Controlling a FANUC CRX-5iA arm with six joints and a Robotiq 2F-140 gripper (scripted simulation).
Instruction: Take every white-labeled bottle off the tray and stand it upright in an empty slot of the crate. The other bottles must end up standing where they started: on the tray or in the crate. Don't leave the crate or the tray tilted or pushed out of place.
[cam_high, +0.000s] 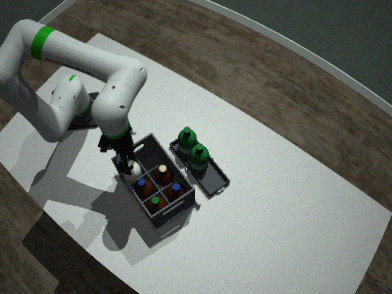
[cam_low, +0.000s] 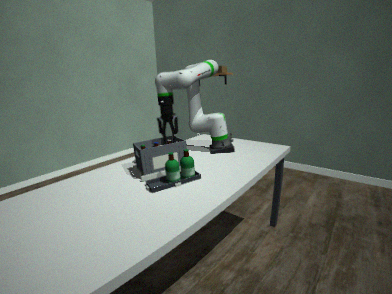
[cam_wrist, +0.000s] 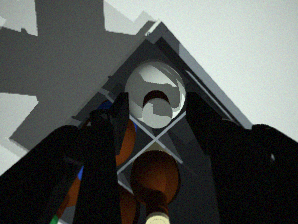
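My gripper is now 80 mm above the white-labeled bottle. From my hand the other things lie so: dark tray 180 mm ahead, 190 mm to the left, 150 mm below; then dark crate 100 mm ahead, 10 mm to the left, 80 mm below.
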